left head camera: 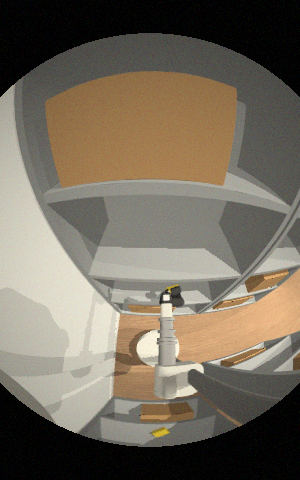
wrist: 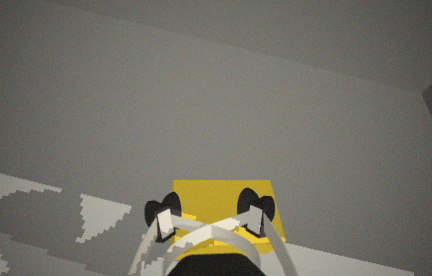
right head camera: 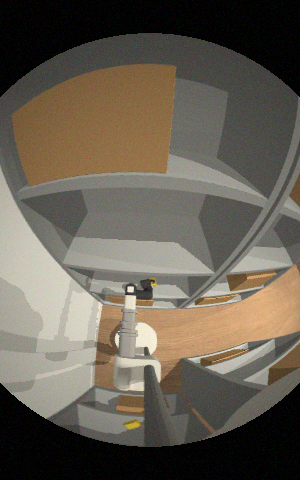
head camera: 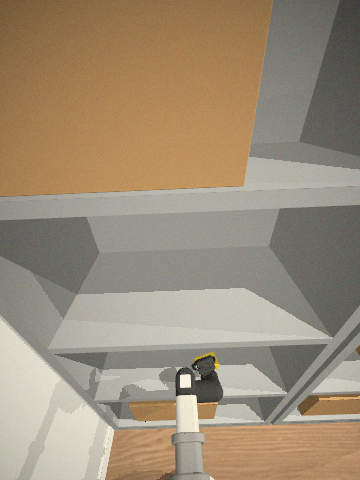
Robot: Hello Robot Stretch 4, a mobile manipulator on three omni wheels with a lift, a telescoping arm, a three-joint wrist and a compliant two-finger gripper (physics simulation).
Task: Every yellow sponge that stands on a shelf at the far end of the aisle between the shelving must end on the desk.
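Where they show: gripper, fingertip midpoint: (wrist: pixel 211 205); robot's base, origin of the base link: (left head camera: pixel 157 347) (right head camera: pixel 136 339).
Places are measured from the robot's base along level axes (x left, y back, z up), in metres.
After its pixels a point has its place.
My gripper (wrist: pixel 211 205) @[y -0.497, x -0.087, z 0.546 m] (head camera: pixel 204 366) @[y -0.497, x -0.087, z 0.546 m] reaches into a low shelf compartment of the grey shelving ahead. In the wrist view its fingers are drawn in on a yellow sponge (wrist: pixel 217 195) @[y -0.504, x -0.090, z 0.554 m] (head camera: pixel 213 357) (right head camera: pixel 153 282) @[y -0.488, x -0.136, z 0.551 m]. The left fingertip is at the sponge's left edge; the right fingertip overlaps its right part, and some yellow shows beyond it. Whether the sponge touches the shelf board is not clear. A second yellow sponge (left head camera: pixel 160 432) (right head camera: pixel 132 424) lies on a shelf of the opposite unit, behind the base. The desk does not show.
A large brown box (head camera: pixel 125 95) @[y -0.397, x 0.057, z 1.544 m] (left head camera: pixel 145 130) @[y -0.397, x 0.087, z 1.537 m] stands on the upper shelf. A shelf board (head camera: pixel 190 345) @[y -0.376, x -0.019, z 0.952 m] runs just above the gripper, and a brown box (head camera: pixel 150 411) @[y -0.398, x 0.195, z 0.232 m] sits below it. The white wall (head camera: pixel 35 390) @[y -0.317, x 0.455, z 0.848 m] is close at left. More shelving with boxes stands at right.
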